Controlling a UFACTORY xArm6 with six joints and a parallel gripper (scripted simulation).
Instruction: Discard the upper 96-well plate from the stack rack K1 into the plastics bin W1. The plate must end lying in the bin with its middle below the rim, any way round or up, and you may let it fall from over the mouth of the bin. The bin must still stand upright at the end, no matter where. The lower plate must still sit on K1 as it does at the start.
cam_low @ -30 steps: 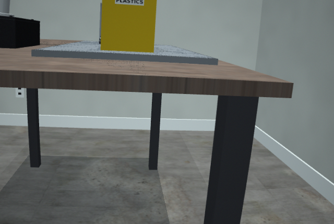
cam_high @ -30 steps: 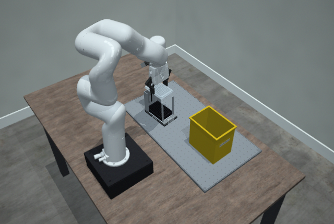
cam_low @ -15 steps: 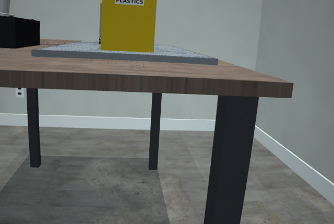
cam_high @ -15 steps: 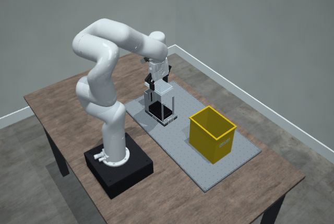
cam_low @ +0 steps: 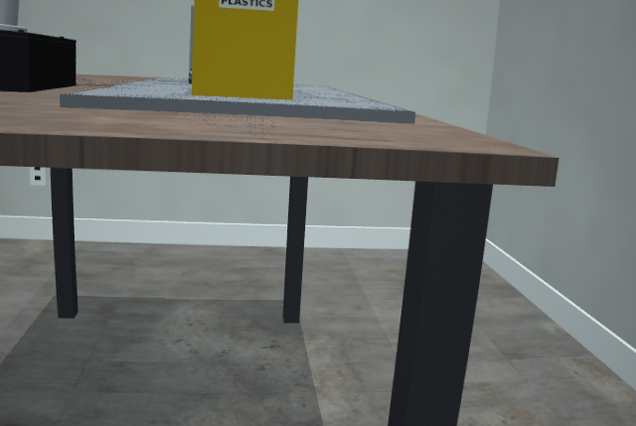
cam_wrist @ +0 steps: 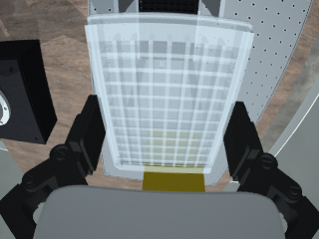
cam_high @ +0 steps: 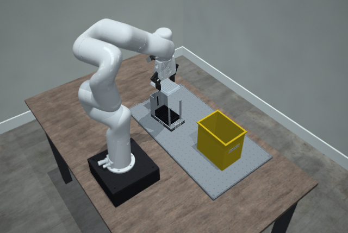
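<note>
My hand is 100 mm short of the yellow plastics bin W1, 330 mm to the left of it and 150 mm above it. From my hand the other things lie so: black plate (210 mm below); white 96-well plate (10 mm below).
</note>
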